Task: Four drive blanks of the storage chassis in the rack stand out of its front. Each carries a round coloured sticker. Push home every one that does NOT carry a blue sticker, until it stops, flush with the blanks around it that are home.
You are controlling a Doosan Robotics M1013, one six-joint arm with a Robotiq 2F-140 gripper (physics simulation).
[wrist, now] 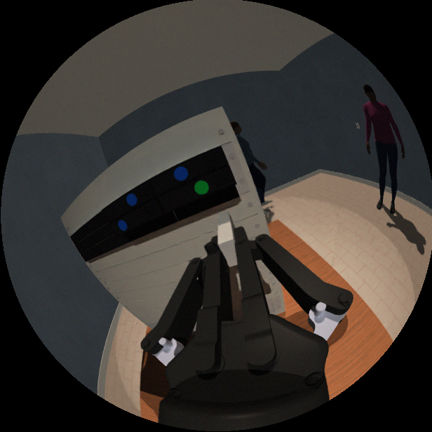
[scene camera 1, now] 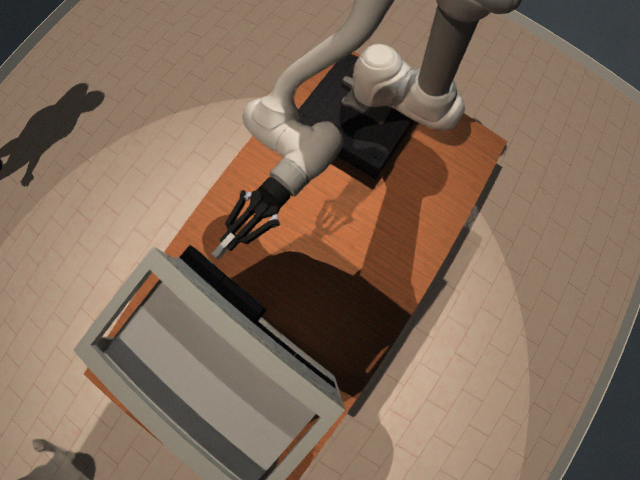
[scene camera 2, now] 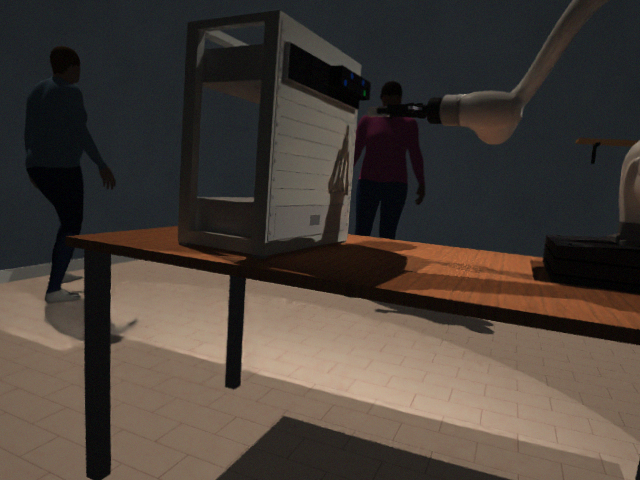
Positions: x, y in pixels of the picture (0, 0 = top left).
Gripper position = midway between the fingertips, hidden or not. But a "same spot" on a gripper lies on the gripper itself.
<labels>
my gripper: wrist; scene camera 1; scene camera 2 368, 111
rack: wrist; scene camera 1 196, 364; scene camera 2
same spot on rack: (wrist: 138, 252) = (scene camera 2: 320, 107)
same spot on my gripper: (wrist: 326, 304) = (scene camera 1: 244, 195)
</labels>
